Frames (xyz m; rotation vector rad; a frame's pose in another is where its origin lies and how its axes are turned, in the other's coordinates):
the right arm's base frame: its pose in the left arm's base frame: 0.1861 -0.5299 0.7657 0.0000 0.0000 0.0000
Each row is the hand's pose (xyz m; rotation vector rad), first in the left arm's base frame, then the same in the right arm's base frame.
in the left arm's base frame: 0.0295 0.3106 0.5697 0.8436 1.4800 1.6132
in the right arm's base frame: -0.1566 0.8405 -0.1960 0.8436 1.4800 1.6132
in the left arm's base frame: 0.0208 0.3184 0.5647 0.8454 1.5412 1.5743
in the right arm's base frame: -0.1653 0.8483 -0.2010 0.8454 1.5412 1.5743
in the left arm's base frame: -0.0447 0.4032 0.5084 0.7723 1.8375 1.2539
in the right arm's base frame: -0.2308 0.9331 -0.2573 0.7723 1.8375 1.2539
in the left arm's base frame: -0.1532 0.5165 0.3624 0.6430 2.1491 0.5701
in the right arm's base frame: -0.3393 1.0464 -0.4033 0.6430 2.1491 0.5701
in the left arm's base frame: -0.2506 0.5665 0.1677 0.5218 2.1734 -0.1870
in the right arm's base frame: -0.4367 1.0964 -0.5980 0.5218 2.1734 -0.1870
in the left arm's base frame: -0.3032 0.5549 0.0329 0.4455 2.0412 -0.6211
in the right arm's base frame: -0.4893 1.0848 -0.7328 0.4455 2.0412 -0.6211
